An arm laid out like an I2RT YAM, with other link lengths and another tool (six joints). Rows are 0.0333 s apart.
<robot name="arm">
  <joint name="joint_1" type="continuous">
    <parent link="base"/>
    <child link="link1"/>
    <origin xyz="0 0 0.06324"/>
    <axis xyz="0 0 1"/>
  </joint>
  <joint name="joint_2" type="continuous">
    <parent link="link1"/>
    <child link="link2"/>
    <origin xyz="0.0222 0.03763 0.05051"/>
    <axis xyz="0 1 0"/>
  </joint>
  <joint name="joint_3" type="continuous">
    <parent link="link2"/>
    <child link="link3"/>
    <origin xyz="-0.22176 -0.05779 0"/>
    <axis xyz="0 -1 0"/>
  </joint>
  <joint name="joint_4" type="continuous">
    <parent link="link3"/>
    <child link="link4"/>
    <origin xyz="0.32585 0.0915 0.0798"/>
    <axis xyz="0 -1 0"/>
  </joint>
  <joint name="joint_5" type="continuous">
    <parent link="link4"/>
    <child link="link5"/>
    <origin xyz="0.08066 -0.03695 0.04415"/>
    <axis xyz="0 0 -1"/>
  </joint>
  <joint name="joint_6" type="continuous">
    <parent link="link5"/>
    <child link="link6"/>
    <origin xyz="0.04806 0 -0.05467"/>
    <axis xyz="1 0 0"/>
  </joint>
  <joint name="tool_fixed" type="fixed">
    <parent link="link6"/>
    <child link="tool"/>
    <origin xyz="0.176 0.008 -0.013" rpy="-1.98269 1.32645 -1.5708"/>
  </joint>
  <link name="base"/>
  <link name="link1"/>
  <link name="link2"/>
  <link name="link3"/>
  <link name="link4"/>
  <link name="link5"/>
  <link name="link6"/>
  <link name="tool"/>
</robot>
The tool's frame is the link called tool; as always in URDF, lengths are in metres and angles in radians. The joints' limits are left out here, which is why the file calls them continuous.
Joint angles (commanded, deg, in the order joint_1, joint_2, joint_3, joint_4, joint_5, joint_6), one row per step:
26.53 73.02 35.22 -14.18 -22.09 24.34
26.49 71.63 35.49 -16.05 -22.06 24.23
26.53 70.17 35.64 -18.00 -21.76 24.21
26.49 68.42 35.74 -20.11 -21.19 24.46
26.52 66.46 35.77 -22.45 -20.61 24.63
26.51 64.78 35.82 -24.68 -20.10 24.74
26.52 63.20 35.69 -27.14 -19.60 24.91
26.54 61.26 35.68 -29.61 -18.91 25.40
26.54 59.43 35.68 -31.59 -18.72 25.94
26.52 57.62 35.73 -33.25 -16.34 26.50
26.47 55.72 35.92 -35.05 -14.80 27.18
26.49 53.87 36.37 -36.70 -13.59 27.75
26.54 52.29 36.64 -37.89 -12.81 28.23
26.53 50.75 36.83 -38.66 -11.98 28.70
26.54 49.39 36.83 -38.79 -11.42 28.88
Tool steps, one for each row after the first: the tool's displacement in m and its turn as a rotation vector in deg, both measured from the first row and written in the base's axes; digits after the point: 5 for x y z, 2 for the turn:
-0.00165 -0.00129 0.00666 -0.15 0.11 0.02
-0.00405 -0.00335 0.01224 -0.52 0.30 -0.11
-0.00575 -0.00675 0.01862 -0.96 0.48 -0.68
-0.00884 -0.01034 0.02512 -1.47 0.68 -1.12
-0.01221 -0.01413 0.03019 -2.02 1.01 -1.52
-0.01791 -0.01888 0.03245 -2.78 1.82 -1.92
-0.02211 -0.02354 0.03779 -3.36 2.32 -2.68
-0.02589 -0.02611 0.04427 -3.38 2.69 -3.20
-0.02319 -0.03457 0.04926 -4.78 1.94 -5.07
-0.02237 -0.04081 0.05665 -5.48 1.47 -6.57
-0.02131 -0.04510 0.06664 -5.79 0.76 -7.74
-0.02105 -0.04780 0.07500 -5.81 0.14 -8.56
-0.01939 -0.05047 0.08353 -5.71 -0.75 -9.48
-0.01712 -0.05161 0.09132 -5.37 -1.92 -10.02

